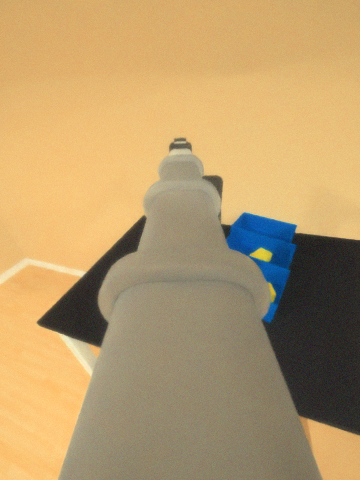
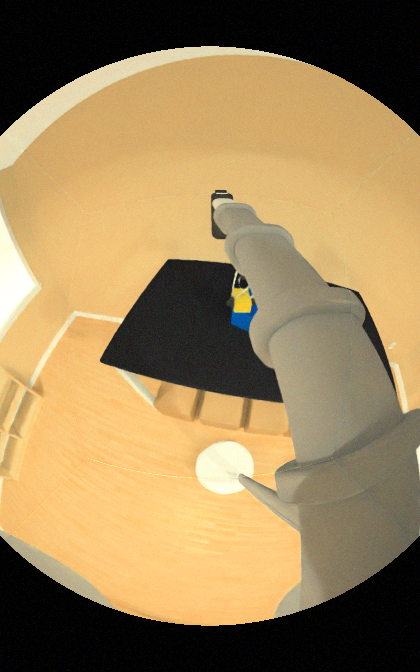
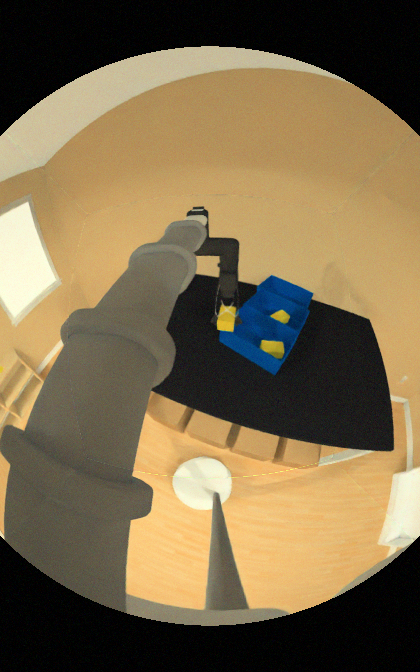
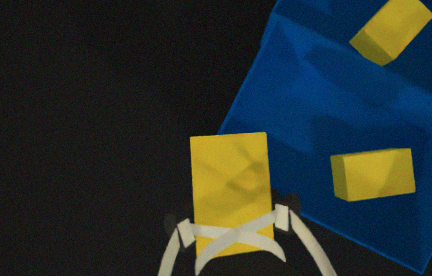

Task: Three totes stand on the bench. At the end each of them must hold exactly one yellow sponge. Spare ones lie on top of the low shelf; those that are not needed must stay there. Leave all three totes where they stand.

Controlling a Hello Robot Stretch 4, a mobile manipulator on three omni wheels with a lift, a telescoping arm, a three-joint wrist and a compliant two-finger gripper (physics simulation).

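Places are measured from the robot's base along level axes (x ahead, y left, z up), in metres.
Pixels of known places: gripper, between the fingertips: (image 4: 231, 210).
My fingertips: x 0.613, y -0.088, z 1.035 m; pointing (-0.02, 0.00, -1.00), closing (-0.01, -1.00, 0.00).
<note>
Behind a point stands the place of what it marks.
My gripper (image 2: 242, 299) (image 3: 227, 319) (image 4: 231, 210) @[x 0.613, y -0.088, z 1.035 m] is shut on a yellow sponge (image 2: 243, 304) (image 3: 226, 325) (image 4: 230, 175) @[x 0.650, y -0.092, z 1.076 m], held over the left edge of the tote row. The front tote (image 1: 277, 276) @[x 0.659, y -0.392, z 0.935 m] (image 3: 250, 356) (image 4: 300, 90) @[x 0.741, y -0.224, z 0.889 m] holds one yellow sponge (image 1: 272, 292) @[x 0.578, y -0.338, z 0.934 m] (image 3: 272, 349) (image 4: 377, 175) @[x 0.600, y -0.295, z 0.934 m]. The middle tote (image 1: 285, 254) @[x 0.824, y -0.507, z 0.917 m] (image 4: 305, 15) @[x 0.860, y -0.256, z 0.889 m] holds one yellow sponge (image 1: 261, 254) @[x 0.809, y -0.378, z 0.934 m] (image 3: 280, 316) (image 4: 392, 30) @[x 0.799, y -0.361, z 0.934 m]. The back tote (image 1: 265, 226) @[x 1.077, y -0.500, z 0.929 m] (image 3: 286, 291) shows no sponge in its visible part; its floor is hidden. A bit of yellow (image 3: 1, 369) shows on the low shelf (image 3: 30, 367) at far left.
The black bench (image 1: 325, 310) @[x 0.525, y -0.529, z 0.886 m] (image 2: 175, 320) (image 3: 340, 370) carries the totes; a wall stands behind it. Brown boxes (image 2: 222, 410) (image 3: 255, 441) are beneath its front edge. A white disc (image 2: 225, 467) (image 3: 202, 483) is on the floor. My long arm (image 1: 180, 375) @[x 0.122, y 0.000, z 1.460 m] covers part of the bench.
</note>
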